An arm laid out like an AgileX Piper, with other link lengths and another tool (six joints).
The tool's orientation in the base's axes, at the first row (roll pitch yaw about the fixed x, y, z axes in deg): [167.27 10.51 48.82]
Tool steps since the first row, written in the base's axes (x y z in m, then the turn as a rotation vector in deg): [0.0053 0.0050 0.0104 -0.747 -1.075 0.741]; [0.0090 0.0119 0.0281 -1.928 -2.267 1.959]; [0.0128 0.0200 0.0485 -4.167 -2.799 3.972]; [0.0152 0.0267 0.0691 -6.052 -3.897 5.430]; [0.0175 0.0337 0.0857 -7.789 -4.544 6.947]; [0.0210 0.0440 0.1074 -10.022 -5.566 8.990]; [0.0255 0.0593 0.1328 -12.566 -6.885 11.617]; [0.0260 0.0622 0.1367 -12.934 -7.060 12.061]
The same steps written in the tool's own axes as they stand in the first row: [0.0052 0.0032 -0.0111 -1.414 0.250 -0.447]; [0.0095 0.0057 -0.0298 -3.283 0.345 -1.340]; [0.0142 0.0080 -0.0515 -5.493 -0.596 -3.231]; [0.0170 0.0102 -0.0730 -7.792 -1.042 -4.415]; [0.0206 0.0113 -0.0907 -9.672 -1.638 -5.774]; [0.0266 0.0123 -0.1143 -12.247 -2.269 -7.557]; [0.0362 0.0119 -0.1427 -15.349 -2.827 -9.832]; [0.0379 0.0113 -0.1472 -15.798 -2.904 -10.227]
